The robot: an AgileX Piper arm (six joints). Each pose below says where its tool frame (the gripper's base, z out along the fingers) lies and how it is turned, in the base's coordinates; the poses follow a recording.
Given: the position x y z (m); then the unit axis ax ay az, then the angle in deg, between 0 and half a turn.
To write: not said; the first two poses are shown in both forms.
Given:
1: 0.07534 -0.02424 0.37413 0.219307 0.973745 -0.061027 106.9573
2: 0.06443 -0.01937 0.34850 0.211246 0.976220 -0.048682 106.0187
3: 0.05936 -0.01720 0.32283 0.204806 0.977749 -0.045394 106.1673
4: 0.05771 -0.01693 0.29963 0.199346 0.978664 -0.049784 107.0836
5: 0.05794 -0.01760 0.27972 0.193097 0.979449 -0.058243 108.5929
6: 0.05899 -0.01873 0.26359 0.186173 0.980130 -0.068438 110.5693
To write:
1: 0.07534 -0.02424 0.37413 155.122 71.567 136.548
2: 0.06443 -0.01937 0.34850 152.446 72.071 135.352
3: 0.05936 -0.01720 0.32283 153.094 71.984 136.626
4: 0.05771 -0.01693 0.29963 156.305 71.500 139.798
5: 0.05794 -0.01760 0.27972 161.075 70.590 144.237
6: 0.05899 -0.01873 0.26359 166.370 69.206 149.063
